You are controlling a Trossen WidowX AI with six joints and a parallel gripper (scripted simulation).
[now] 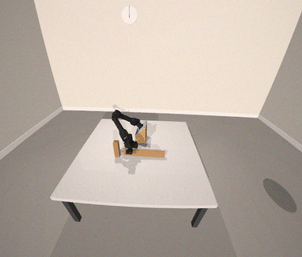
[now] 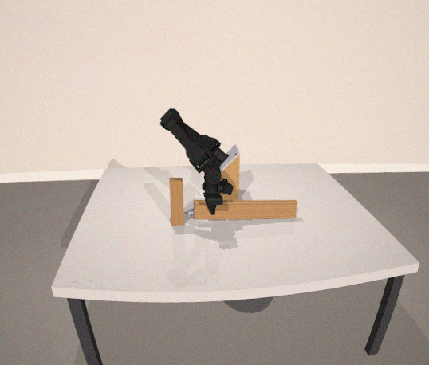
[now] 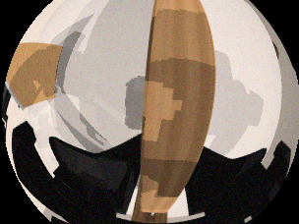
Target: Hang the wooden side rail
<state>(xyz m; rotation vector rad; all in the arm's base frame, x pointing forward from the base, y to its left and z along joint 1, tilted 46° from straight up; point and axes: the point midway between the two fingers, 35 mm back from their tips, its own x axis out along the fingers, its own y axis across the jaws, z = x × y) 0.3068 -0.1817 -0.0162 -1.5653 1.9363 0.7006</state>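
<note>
Now: the headboard post 130 mm to the right of my gripper tip, 40 mm above it and 10 mm behind it.
</note>
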